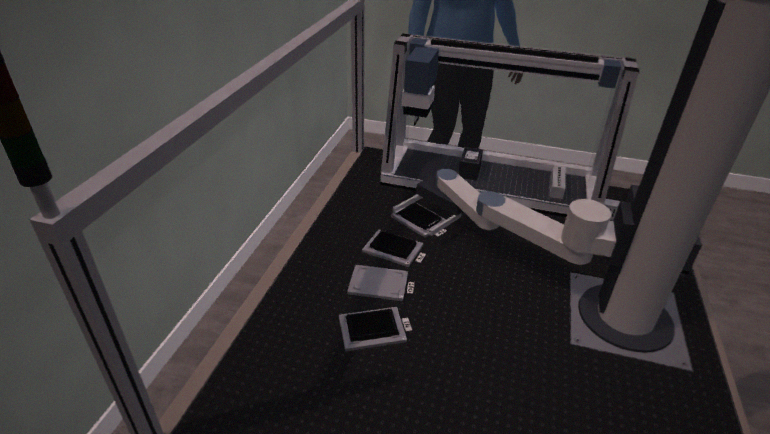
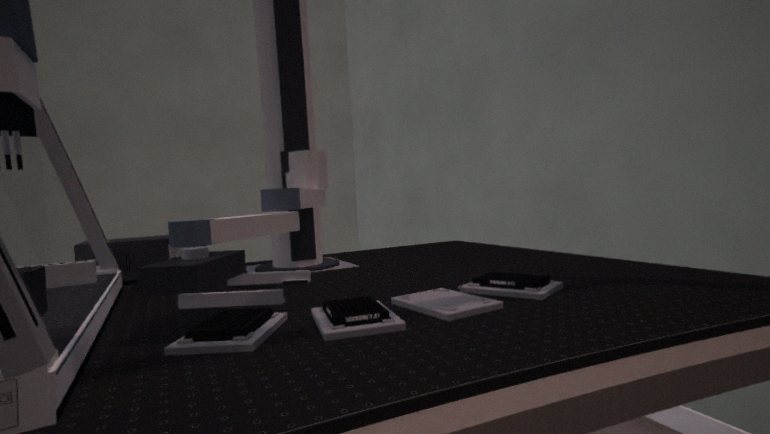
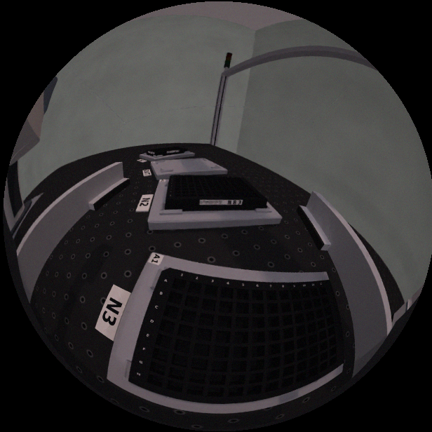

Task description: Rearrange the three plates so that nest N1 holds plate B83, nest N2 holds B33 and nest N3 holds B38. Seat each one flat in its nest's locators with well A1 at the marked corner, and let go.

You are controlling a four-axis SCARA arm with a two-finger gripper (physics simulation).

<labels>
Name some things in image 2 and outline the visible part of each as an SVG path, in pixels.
A plate B33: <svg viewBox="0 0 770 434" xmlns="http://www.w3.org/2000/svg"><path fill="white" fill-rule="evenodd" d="M274 312L272 312L271 307L223 309L185 331L185 338L183 339L193 338L193 342L233 340L234 336L246 337L251 331L255 332L266 323Z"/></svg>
A plate B38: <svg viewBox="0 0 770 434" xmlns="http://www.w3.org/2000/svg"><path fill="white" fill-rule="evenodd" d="M472 278L472 283L478 283L482 287L524 290L525 287L542 288L551 281L548 275L488 272Z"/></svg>
</labels>
